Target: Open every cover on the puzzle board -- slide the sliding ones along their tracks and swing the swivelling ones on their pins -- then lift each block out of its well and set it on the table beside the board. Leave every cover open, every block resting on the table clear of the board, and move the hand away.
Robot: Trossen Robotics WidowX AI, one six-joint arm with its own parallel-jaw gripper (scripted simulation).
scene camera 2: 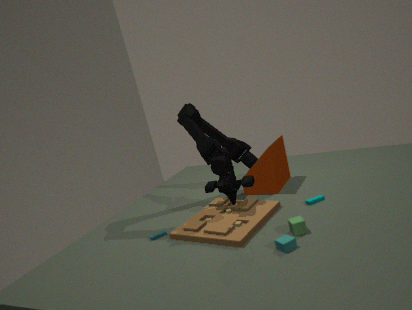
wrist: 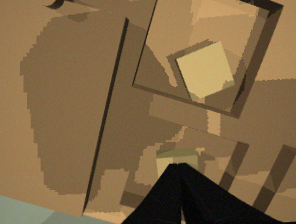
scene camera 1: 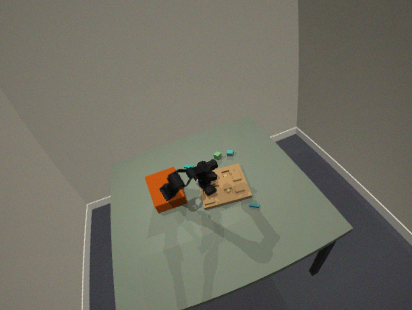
Observation:
I see my gripper point(scene camera 2: 234, 204) and a tan puzzle board point(scene camera 2: 252, 220).
My gripper shows as well in the wrist view point(wrist: 177, 171). The tan puzzle board shows as well in the wrist view point(wrist: 236, 132) and in scene camera 1 point(scene camera 1: 222, 184).

